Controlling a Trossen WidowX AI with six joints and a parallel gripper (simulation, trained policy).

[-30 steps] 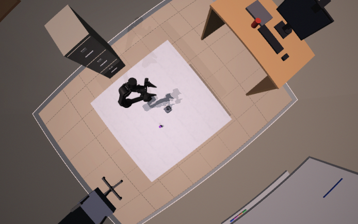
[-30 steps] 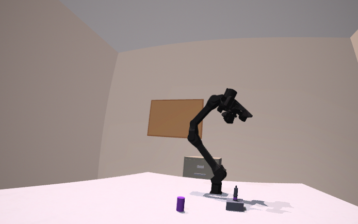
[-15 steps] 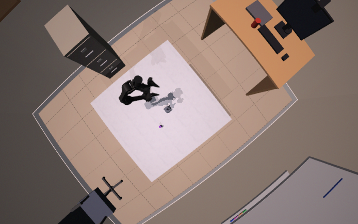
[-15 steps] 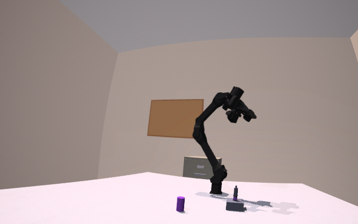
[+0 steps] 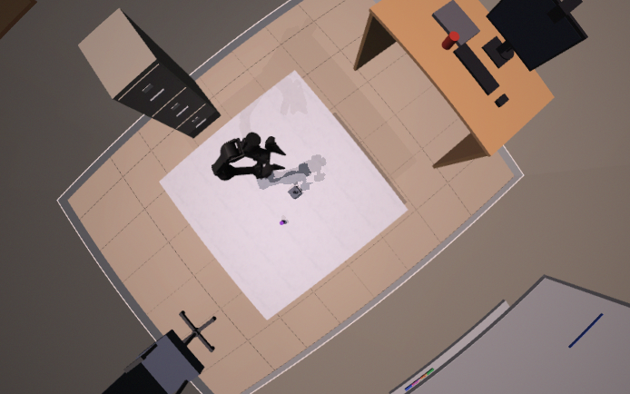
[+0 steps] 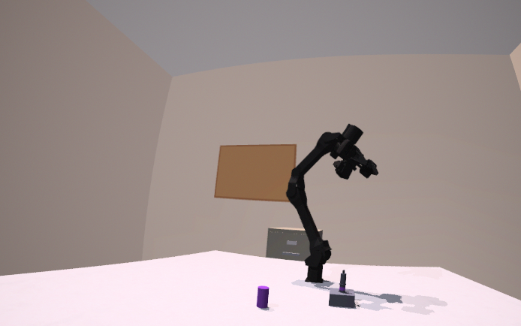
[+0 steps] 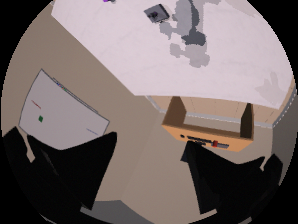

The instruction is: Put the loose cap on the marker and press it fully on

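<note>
My gripper tip is 380 mm above the purple cap, 280 mm to the left of it and 220 mm short of it. Round my gripper tip: grey holder block 380 mm below, 110 mm ahead, 80 mm to the right.
</note>
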